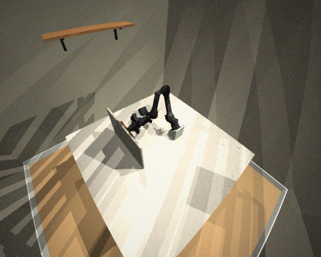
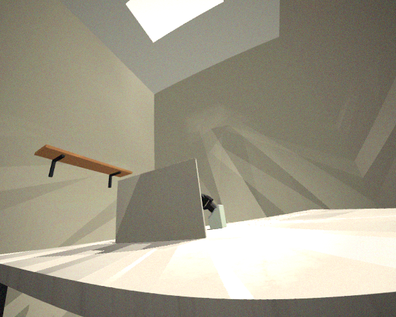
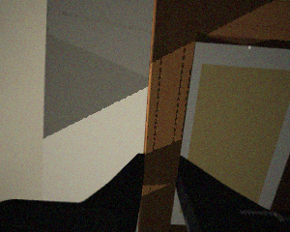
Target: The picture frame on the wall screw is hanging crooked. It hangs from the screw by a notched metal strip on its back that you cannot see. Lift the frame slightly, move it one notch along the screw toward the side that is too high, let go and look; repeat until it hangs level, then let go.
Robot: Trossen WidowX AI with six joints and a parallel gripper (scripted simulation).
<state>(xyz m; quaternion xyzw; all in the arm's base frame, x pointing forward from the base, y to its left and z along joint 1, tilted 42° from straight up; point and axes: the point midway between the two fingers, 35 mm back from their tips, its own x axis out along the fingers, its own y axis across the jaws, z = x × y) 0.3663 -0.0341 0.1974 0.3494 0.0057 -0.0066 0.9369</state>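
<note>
Right now the wooden picture frame is 10 mm ahead of my gripper tip, 10 mm to the right of it and 50 mm below it. From my gripper tip the other things lie so: upright wall panel: 20 mm ahead, 70 mm below.
</note>
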